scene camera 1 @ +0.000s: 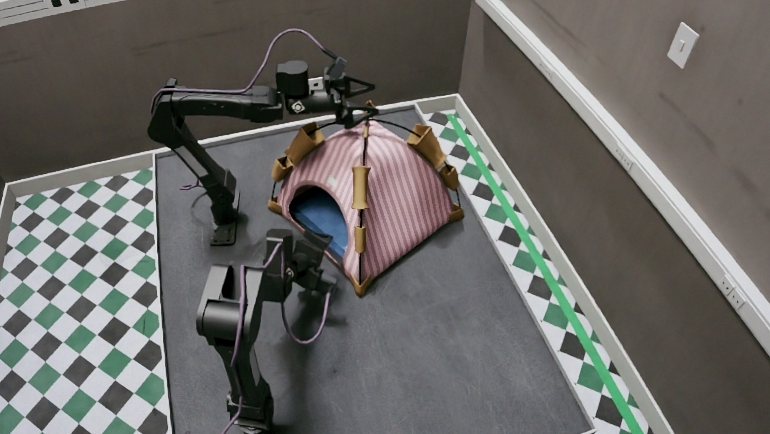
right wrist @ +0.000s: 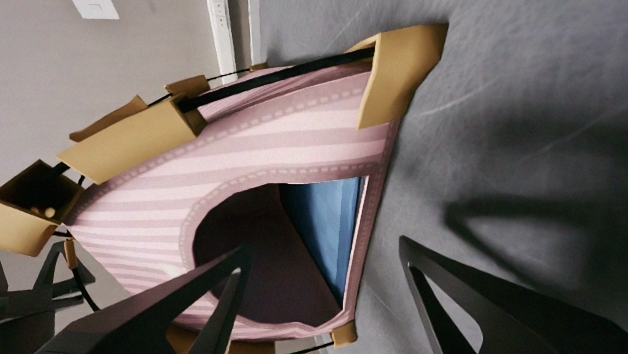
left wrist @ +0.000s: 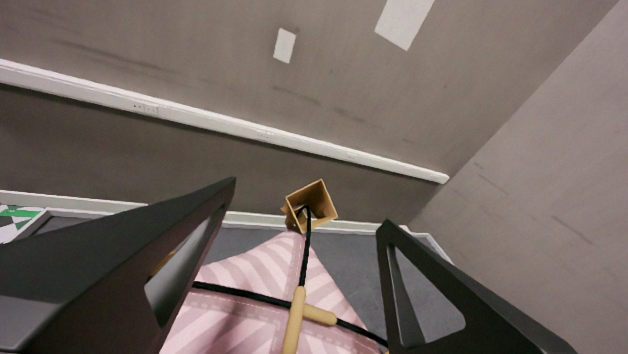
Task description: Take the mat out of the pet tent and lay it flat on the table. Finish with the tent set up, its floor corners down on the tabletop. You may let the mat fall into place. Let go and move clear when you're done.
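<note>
The pink striped pet tent (scene camera 1: 399,188) (left wrist: 240,267) (right wrist: 300,145) stands upright on the grey table (scene camera 1: 442,350) (right wrist: 510,60), its visible tan floor corners on the tabletop. The blue mat (scene camera 1: 318,212) (right wrist: 325,220) lies inside and shows through the arched doorway. My left gripper (scene camera 1: 374,99) (left wrist: 314,207) is open and empty beside the tent's top, near the crossing black poles. My right gripper (scene camera 1: 327,259) (right wrist: 321,248) is open and empty, low outside the doorway; in the right wrist view one finger overlaps the opening and the other lies over the table. The mat's far part is hidden by the tent.
Black poles run through tan sleeves (scene camera 1: 360,187) (right wrist: 132,137) along the tent's edges. The left arm's base (scene camera 1: 223,233) stands left of the tent. A raised white rim (scene camera 1: 80,168) and brown walls bound the area. Green, black and white checks flank the table.
</note>
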